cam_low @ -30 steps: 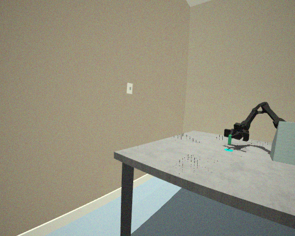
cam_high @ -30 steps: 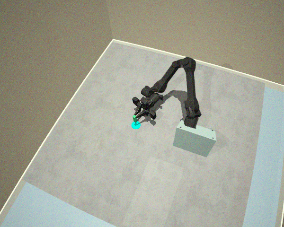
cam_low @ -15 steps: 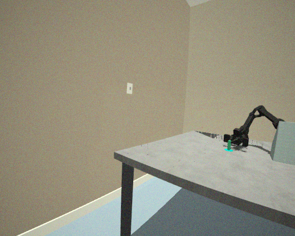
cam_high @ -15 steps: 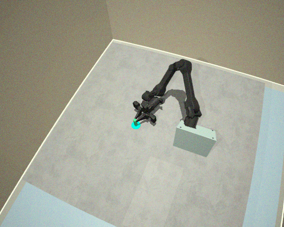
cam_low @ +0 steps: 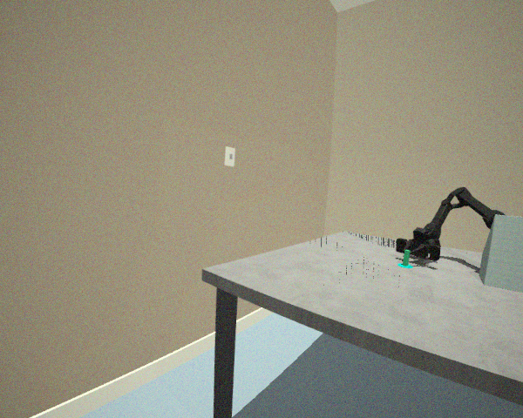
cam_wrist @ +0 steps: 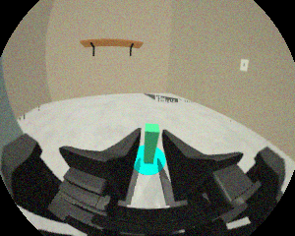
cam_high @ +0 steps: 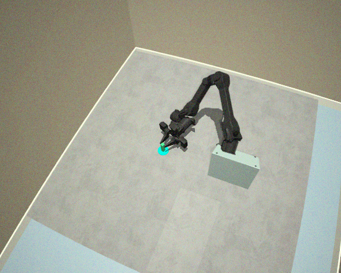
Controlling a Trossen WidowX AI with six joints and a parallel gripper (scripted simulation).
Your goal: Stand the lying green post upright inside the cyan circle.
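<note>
The green post is 20 mm below my gripper tip. Round my gripper tip: cyan circle: 60 mm below.
</note>
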